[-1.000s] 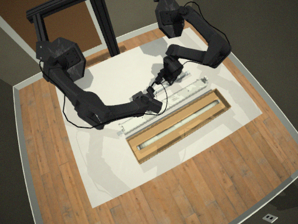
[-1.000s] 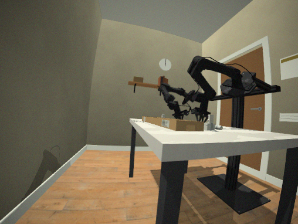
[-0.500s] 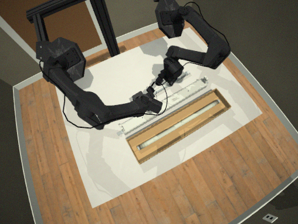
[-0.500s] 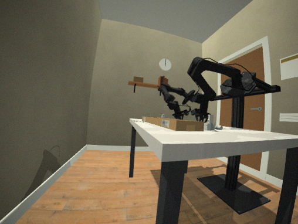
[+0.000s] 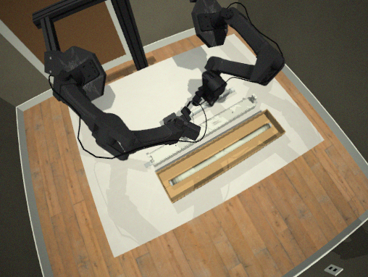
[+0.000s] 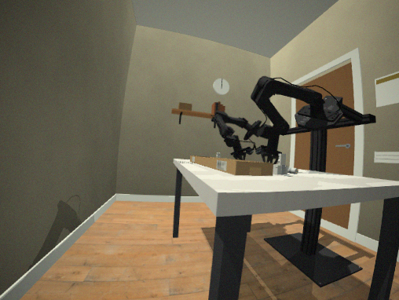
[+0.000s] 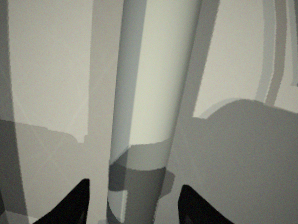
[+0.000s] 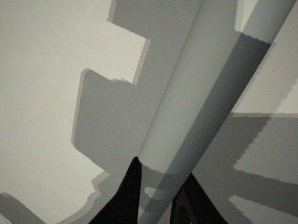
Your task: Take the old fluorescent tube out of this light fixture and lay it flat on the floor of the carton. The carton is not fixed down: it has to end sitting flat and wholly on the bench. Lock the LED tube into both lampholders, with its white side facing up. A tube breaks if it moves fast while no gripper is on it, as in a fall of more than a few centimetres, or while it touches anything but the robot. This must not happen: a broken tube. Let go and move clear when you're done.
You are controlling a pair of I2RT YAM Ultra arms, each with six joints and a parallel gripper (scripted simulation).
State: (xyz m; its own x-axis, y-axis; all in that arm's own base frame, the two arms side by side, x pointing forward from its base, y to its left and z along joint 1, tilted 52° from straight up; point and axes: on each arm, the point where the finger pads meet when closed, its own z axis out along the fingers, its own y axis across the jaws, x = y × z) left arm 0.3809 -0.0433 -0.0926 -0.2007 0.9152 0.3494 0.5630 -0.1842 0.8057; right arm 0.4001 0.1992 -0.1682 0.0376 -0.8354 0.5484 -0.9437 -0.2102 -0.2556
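Now: the LED tube 120 mm to the right of my left hand, 10 mm below it and 10 mm ahead of it. From my left hand the other things lie so: brown carton 280 mm ahead, 80 mm to the right; then old fluorescent tube 280 mm ahead, 80 mm to the right.
Now: right hand 10 mm past the LED tube, 120 mm to the right of it and 10 mm above it. The rest, counted from my right hand: brown carton (250 mm ahead, 160 mm to the left); then old fluorescent tube (250 mm ahead, 160 mm to the left).
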